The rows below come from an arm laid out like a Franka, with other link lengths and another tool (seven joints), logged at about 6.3 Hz.
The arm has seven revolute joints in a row. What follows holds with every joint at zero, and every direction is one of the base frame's. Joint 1 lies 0.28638 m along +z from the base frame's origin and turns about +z. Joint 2 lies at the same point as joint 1 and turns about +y. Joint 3 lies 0.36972 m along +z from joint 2 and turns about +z. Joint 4 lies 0.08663 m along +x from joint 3 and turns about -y. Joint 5 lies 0.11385 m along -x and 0.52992 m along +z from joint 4 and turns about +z. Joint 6 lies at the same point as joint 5 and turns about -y. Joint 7 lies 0.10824 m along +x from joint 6 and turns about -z. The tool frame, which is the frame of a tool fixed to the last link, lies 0.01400 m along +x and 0.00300 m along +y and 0.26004 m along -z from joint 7; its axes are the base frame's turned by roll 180.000, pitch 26.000 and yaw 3.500 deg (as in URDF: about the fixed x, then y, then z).
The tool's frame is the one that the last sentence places.
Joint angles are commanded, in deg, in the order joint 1, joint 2, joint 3, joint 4, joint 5, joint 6, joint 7. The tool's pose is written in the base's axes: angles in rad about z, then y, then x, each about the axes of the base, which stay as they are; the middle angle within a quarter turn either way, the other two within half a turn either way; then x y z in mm. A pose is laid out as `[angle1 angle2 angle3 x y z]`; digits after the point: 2 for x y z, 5 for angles.
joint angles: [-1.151 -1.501 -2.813 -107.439 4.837 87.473 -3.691]
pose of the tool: [-0.03789 -0.76781 -3.04623 651.71 -18.91 338.14]
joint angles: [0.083 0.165 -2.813 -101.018 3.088 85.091 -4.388]
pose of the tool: [-0.09984 -0.72968 -3.11767 674.98 -13.58 381.70]
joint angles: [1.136 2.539 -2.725 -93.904 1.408 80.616 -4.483]
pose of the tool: [-0.13876 -0.72591 3.10947 688.75 -7.91 422.31]
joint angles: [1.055 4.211 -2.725 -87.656 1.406 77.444 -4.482]
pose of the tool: [-0.13780 -0.70142 3.10808 700.27 -8.74 463.25]
